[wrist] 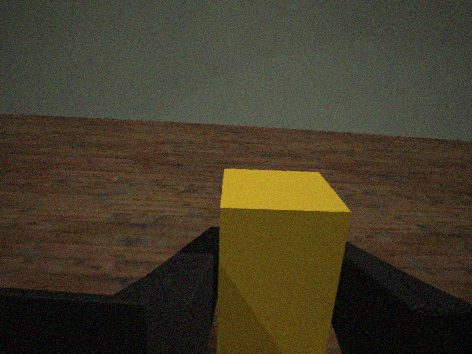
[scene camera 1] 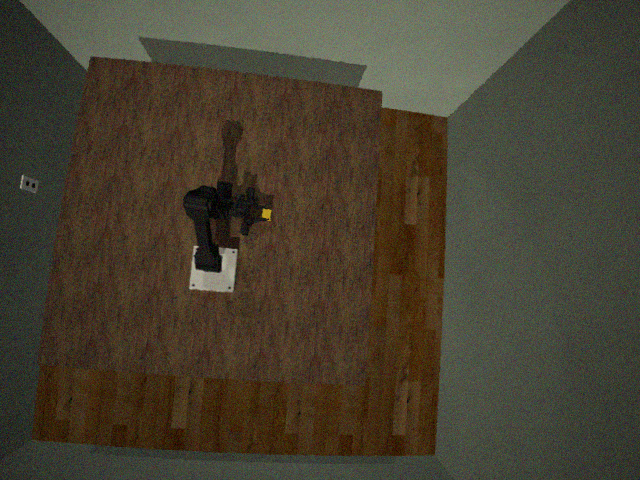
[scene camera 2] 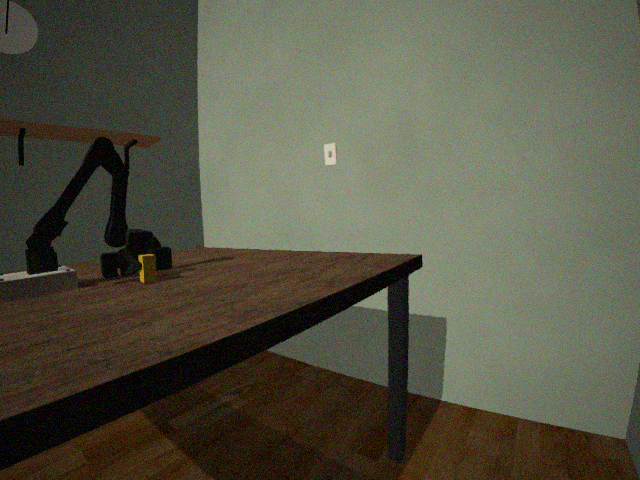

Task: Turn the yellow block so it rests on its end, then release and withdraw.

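The yellow block (scene camera 1: 266,214) (scene camera 2: 148,268) (wrist: 282,260) is upright, with its long side vertical and a small end facing up. My gripper (scene camera 1: 265,213) (wrist: 268,241) is shut on the block, one dark finger on each side of it in the wrist view. In scene camera 2 the gripper is level, low over the table, and partly behind the block. The block's lower end is at or very near the table top; I cannot tell whether it touches. Its lower part is cut off in the wrist view.
The wooden table (scene camera 1: 310,310) (scene camera 2: 217,315) carries the arm's white base plate (scene camera 1: 225,273) (scene camera 2: 41,287). The arm bends high above the table between base and gripper. A wall shelf (scene camera 2: 77,133) is behind the arm in scene camera 2.
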